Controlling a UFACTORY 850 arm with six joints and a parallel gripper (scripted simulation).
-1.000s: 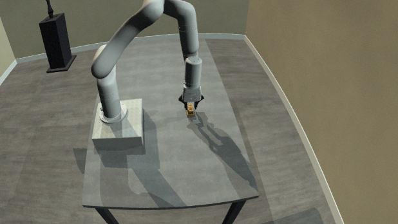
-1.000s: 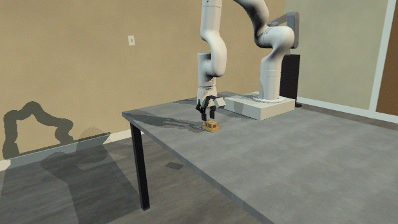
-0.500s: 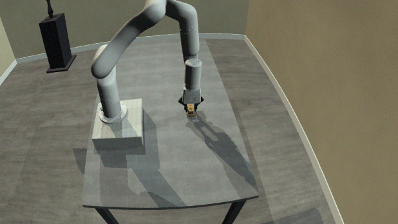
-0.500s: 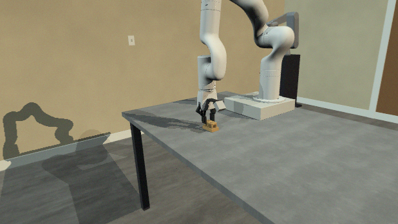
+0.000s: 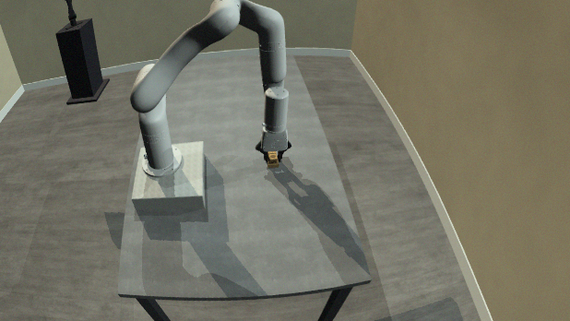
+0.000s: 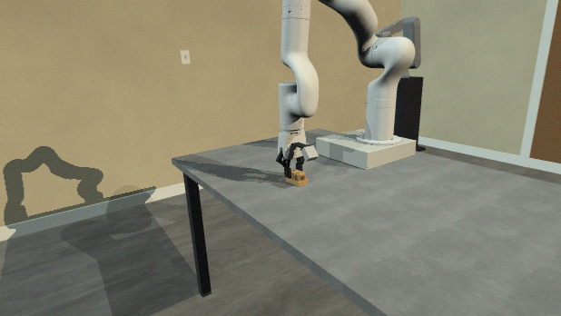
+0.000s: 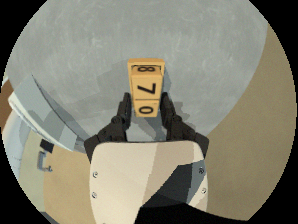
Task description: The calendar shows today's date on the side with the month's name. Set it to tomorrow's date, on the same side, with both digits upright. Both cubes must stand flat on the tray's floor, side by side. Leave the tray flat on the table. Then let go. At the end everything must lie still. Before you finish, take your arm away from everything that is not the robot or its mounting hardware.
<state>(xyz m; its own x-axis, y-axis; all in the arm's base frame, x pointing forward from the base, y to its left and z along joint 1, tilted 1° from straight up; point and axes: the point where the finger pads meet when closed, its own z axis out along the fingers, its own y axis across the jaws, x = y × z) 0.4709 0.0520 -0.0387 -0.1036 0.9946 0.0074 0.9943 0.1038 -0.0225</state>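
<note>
Right now the small wooden calendar tray is 2 cm to the left of my hand and 3 cm below it.
</note>
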